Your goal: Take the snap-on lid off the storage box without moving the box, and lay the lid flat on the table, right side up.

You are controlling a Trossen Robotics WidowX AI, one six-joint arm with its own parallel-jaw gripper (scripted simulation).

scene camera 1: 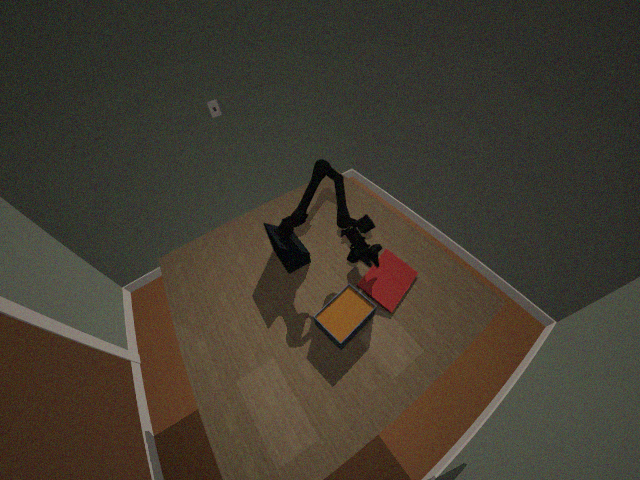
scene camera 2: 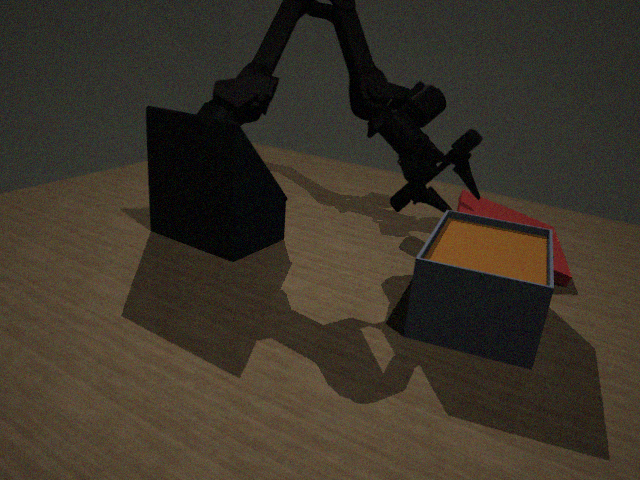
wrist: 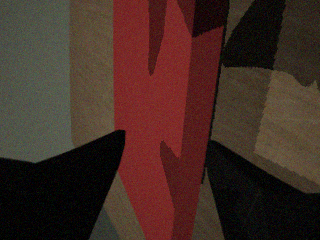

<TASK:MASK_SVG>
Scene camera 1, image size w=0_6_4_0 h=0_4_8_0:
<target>red lid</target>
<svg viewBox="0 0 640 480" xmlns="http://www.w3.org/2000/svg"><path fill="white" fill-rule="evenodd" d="M386 248L378 258L379 267L377 268L373 264L357 286L391 313L410 284L417 277L418 272Z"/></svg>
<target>storage box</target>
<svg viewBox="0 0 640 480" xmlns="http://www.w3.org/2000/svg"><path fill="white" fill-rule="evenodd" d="M350 284L313 316L315 325L340 350L370 321L377 309L376 304L373 304Z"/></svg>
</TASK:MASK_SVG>
